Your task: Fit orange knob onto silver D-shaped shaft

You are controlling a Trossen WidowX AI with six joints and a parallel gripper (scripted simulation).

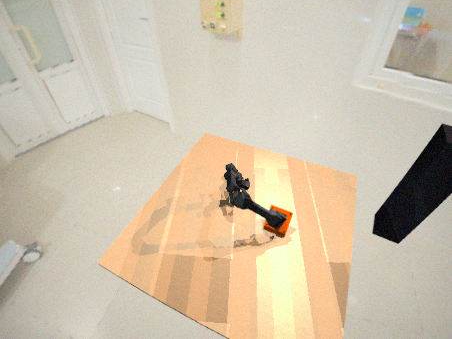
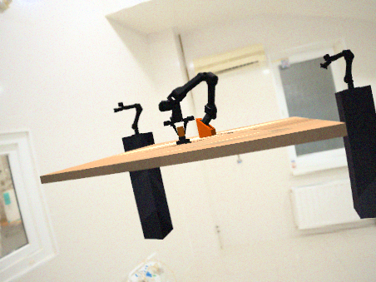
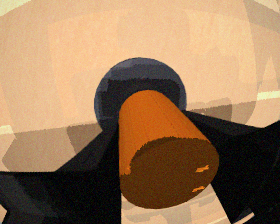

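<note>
The orange knob lies 30 mm above my gripper tip. From my gripper tip the other things lie so: dark round pedestal (20 mm below).
</note>
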